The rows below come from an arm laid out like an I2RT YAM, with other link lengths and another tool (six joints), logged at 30 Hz.
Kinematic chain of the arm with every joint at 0, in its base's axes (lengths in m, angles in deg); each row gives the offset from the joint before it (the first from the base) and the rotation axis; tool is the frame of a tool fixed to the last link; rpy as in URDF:
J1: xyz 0 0 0.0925 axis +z
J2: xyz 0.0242 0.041 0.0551 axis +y
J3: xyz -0.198 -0.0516 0 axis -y
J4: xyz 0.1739 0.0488 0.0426 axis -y
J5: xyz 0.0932 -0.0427 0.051 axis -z
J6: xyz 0.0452 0 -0.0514 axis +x
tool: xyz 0.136 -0.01 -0.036 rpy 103.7 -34.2 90
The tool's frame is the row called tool.
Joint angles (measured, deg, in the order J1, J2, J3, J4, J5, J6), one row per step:
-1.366 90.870 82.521 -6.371 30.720 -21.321
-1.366 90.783 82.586 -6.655 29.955 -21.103
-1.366 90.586 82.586 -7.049 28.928 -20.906
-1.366 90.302 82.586 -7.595 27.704 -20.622
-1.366 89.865 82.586 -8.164 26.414 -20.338
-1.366 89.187 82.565 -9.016 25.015 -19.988
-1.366 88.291 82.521 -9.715 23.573 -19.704
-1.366 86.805 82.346 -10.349 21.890 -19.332
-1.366 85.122 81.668 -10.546 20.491 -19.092
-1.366 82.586 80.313 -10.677 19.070 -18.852
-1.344 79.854 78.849 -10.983 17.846 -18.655
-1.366 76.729 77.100 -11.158 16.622 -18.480
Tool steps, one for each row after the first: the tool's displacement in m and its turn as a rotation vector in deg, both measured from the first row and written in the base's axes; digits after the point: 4 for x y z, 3 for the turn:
0.0010 0.0020 -0.0005 0.378 0.013 0.692
0.0019 0.0047 -0.0012 0.811 0.103 1.639
0.0027 0.0080 -0.0021 1.376 0.217 2.755
0.0031 0.0115 -0.0020 1.960 0.206 3.933
0.0027 0.0155 -0.0016 2.638 0.231 5.197
0.0019 0.0196 0.0009 3.252 -0.052 6.525
0.0000 0.0245 0.0066 3.956 -0.889 8.083
-0.0029 0.0286 0.0121 4.445 -1.789 9.409
-0.0086 0.0329 0.0186 4.896 -2.922 10.775
-0.0155 0.0369 0.0248 5.251 -3.944 11.985
-0.0238 0.0405 0.0316 5.535 -5.189 13.176

